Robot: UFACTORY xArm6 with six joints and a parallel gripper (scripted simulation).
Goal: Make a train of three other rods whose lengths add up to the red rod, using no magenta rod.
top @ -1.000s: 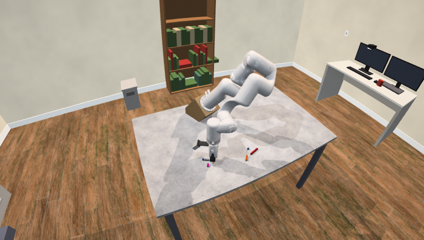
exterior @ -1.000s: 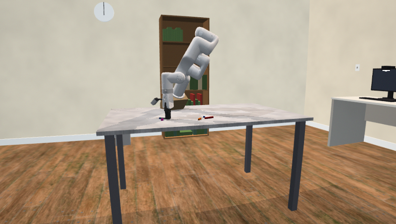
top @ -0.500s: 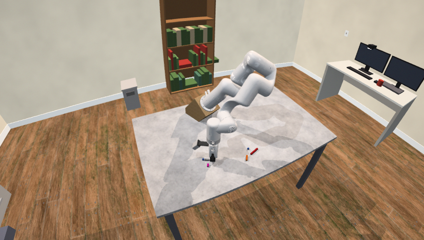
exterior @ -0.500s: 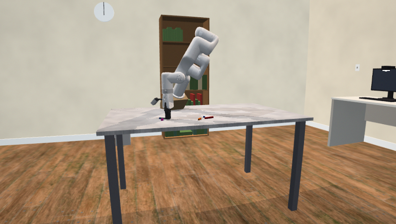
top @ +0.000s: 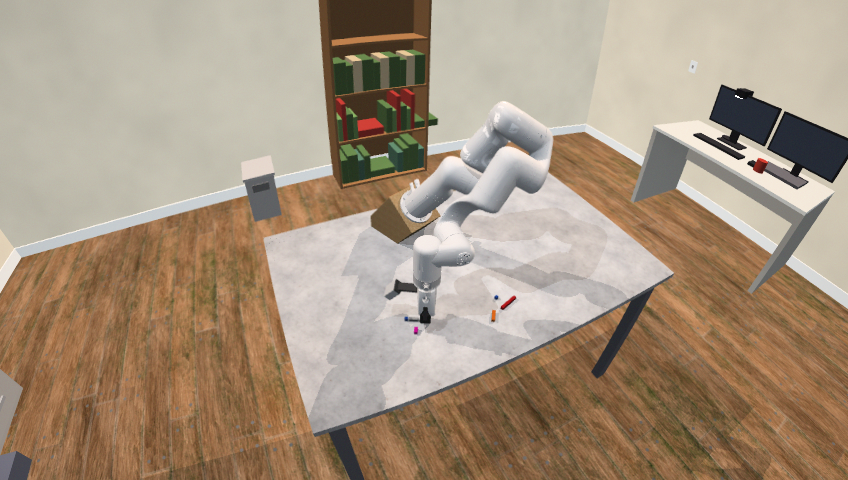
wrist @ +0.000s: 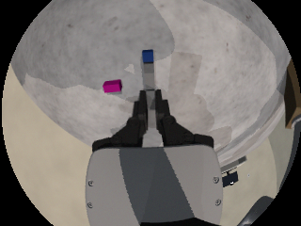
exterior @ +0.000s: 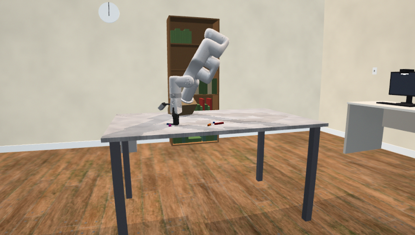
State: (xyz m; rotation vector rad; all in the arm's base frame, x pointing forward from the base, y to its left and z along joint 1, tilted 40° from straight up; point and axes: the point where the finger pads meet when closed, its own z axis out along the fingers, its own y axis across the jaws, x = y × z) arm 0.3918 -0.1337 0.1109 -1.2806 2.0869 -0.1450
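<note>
Now: hand 3 cm short of the magenta rod, 4 cm to the left of it and 2 cm above it. From my hand the other things lie so: red rod: 2 cm ahead, 28 cm to the left, 2 cm below; then orange rod: 5 cm ahead, 21 cm to the left, 2 cm below.
</note>
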